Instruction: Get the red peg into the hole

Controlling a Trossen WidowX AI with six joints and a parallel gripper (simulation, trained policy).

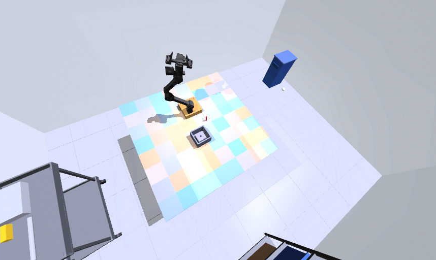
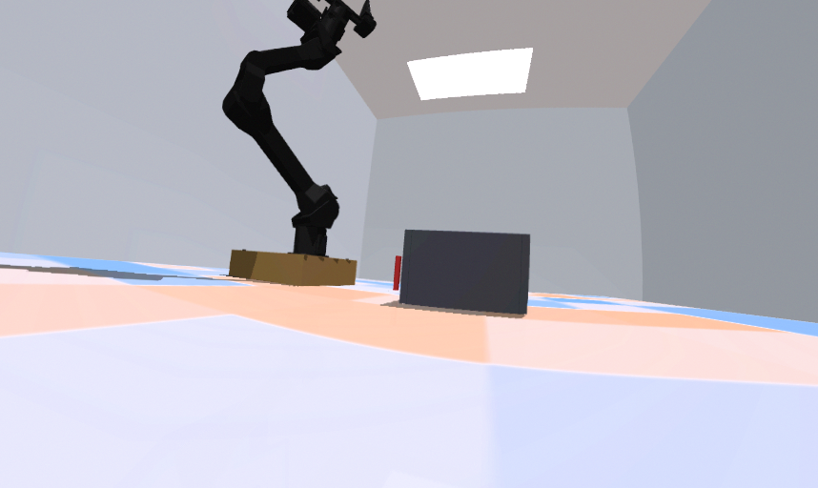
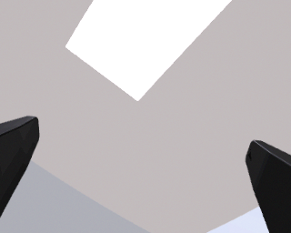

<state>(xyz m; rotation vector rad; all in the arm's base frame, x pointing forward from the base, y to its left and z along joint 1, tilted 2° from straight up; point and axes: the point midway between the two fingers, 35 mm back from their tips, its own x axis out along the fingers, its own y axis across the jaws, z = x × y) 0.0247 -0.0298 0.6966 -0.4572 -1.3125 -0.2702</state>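
The red peg lies 130 mm ahead of my gripper tip, 170 mm to the left of it and 750 mm below it. Also, from my gripper tip: grey box (310 mm ahead, 30 mm to the left, 760 mm below).
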